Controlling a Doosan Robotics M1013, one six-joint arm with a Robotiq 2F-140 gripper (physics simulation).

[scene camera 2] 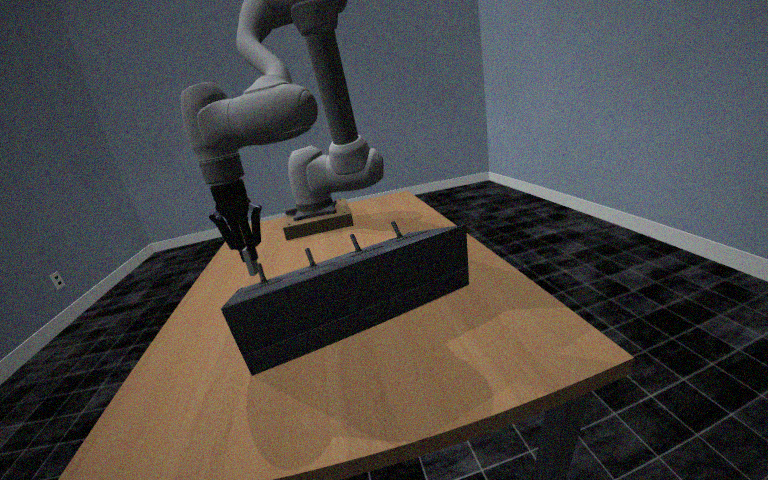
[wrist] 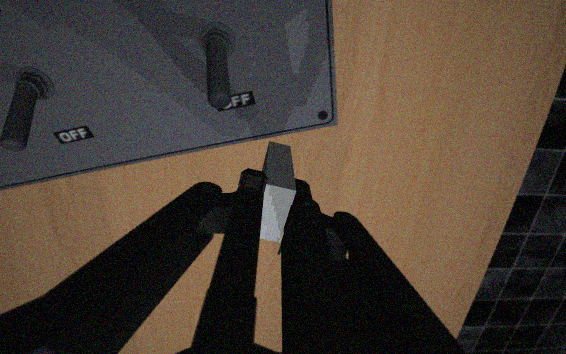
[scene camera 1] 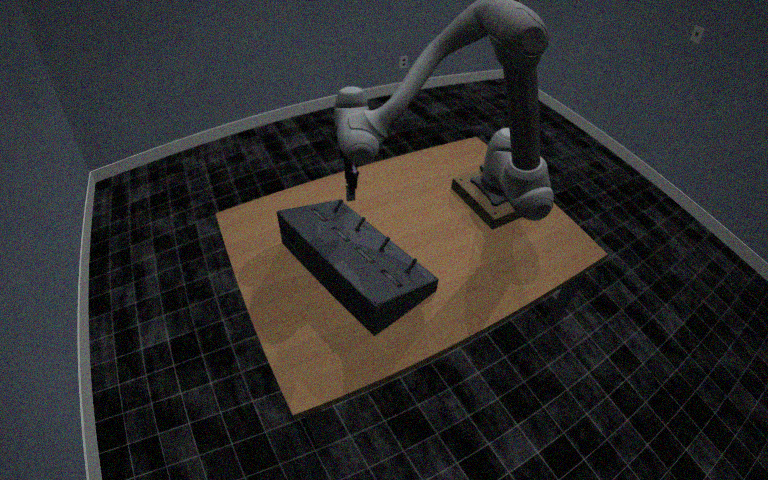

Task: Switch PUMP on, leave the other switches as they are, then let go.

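The dark switch box (scene camera 1: 334, 266) (scene camera 2: 351, 305) (wrist: 125, 100) stands on the table, with several levers in a row. The end lever (scene camera 1: 338, 206) (scene camera 2: 262, 273) (wrist: 218, 70) leans over an OFF label in the wrist view. The lever beside it (scene camera 1: 360, 224) (scene camera 2: 309, 257) (wrist: 20, 112) also leans to the OFF side. The other levers (scene camera 1: 384, 243) (scene camera 2: 355, 242) lean the same way in scene view 1. No PUMP label is readable, so I cannot tell which lever is PUMP. My gripper (scene camera 1: 351, 198) (scene camera 2: 252, 271) (wrist: 274, 163) is shut and empty, just off the box's edge near the end lever.
The wooden table (scene camera 1: 305, 367) (scene camera 2: 368, 396) (wrist: 425, 125) carries the box and the arm's base block (scene camera 1: 478, 206) (scene camera 2: 320, 227), which is on the far side from the box in scene view 2. A table edge shows at the right in the wrist view, with dark tiled floor beyond.
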